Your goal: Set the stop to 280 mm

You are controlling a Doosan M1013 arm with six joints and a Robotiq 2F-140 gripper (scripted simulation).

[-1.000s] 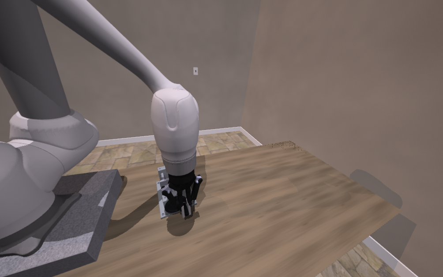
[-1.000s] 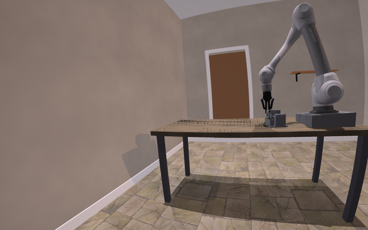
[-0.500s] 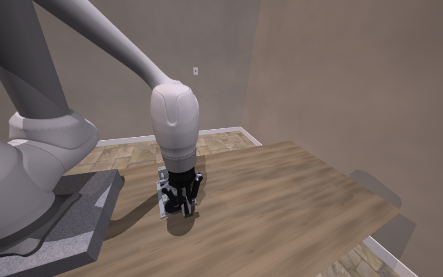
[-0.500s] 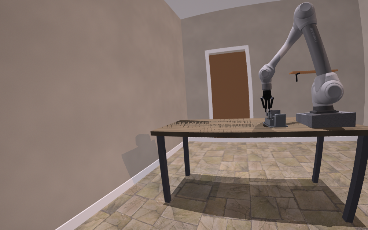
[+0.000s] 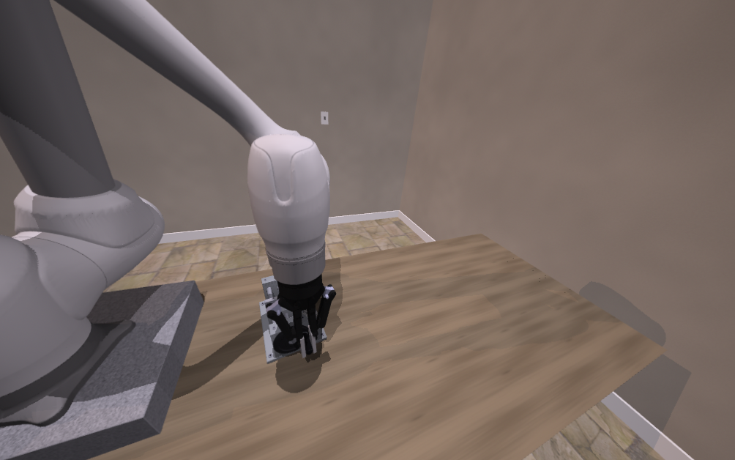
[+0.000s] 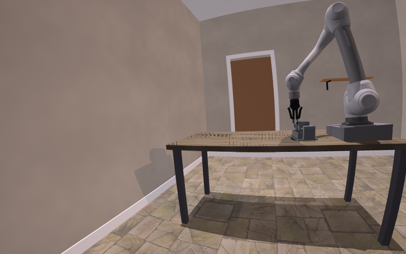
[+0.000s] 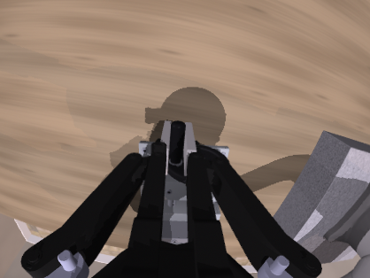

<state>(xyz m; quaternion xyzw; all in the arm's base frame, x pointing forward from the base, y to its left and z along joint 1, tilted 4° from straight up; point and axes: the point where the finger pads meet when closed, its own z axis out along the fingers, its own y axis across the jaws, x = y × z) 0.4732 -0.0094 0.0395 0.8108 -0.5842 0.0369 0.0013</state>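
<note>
Right now my hand is 1 cm past the handwheel, 2 cm to the right of it and 2 cm above it.
</note>
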